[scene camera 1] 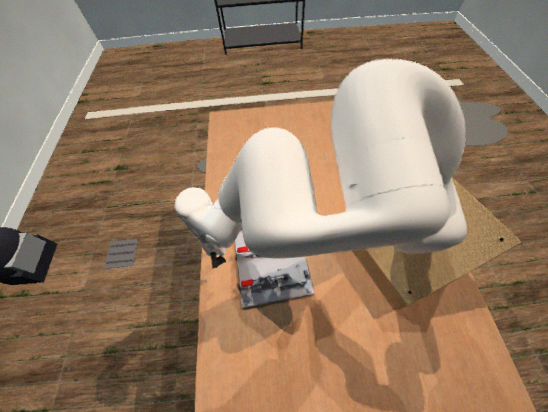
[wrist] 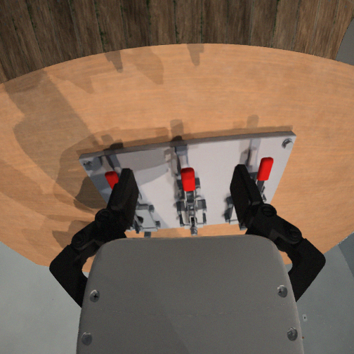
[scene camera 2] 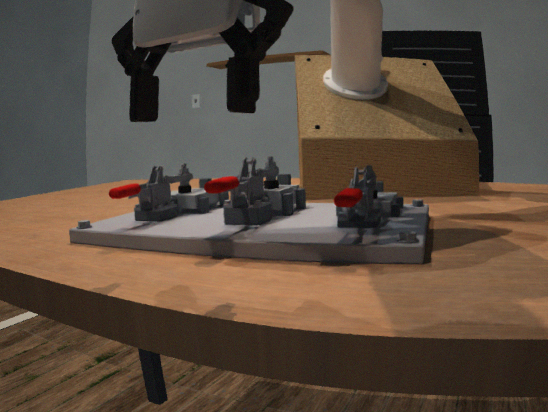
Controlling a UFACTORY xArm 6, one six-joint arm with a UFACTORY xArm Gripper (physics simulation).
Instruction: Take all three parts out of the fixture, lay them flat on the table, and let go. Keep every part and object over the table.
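Frame: origin at the arm's base, x ahead, y left, z up, level; millimetres.
Seen in the pictures: gripper, fingertip midpoint: [scene camera 2: 188, 116]; arm's base, link origin: [scene camera 2: 355, 83].
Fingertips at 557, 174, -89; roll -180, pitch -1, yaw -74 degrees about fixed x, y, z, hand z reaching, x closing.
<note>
Offsets run from my fingertips to a thing's top centre, as dx, dy, dz. "spot": to the spot under its first point. Level surfaces: height alone.
The fixture's pale grey plate [scene camera 1: 280, 300] [scene camera 2: 150, 245] [wrist: 220, 160] lies on the table with three clamps. The clamps' red handles {spot: -11, -114, -62} [scene camera 2: 125, 191] {spot: -43, -10, -56} [scene camera 2: 221, 184] {spot: -78, +90, -66} [scene camera 2: 348, 197] [wrist: 112, 179] [wrist: 188, 179] [wrist: 265, 169] stick out toward the table edge. Light grey blocky parts {spot: -116, -135, -85} [scene camera 2: 192, 201] {spot: -154, -39, -76} [scene camera 2: 280, 193] {spot: -204, +63, -83} [scene camera 2: 389, 200] sit in the fixture behind the clamps; black clamp tips rest on the left and middle ones in scene camera 2. In the wrist view the fingers partly hide the outer clamps. My gripper [scene camera 1: 218, 260] [scene camera 2: 193, 115] [wrist: 183, 177] is open and empty, above the fixture's handle side.
The table {dz -114} [scene camera 1: 240, 365] [scene camera 2: 280, 295] [wrist: 200, 90] carries the fixture; its edge runs close by the handle side. The wooden robot base [scene camera 1: 470, 235] [scene camera 2: 390, 165] stands behind the fixture. Bolt heads {+15, -169, -92} [scene camera 2: 83, 224] [wrist: 287, 143] stand at plate corners. The white arm hides part of the fixture in scene camera 1.
</note>
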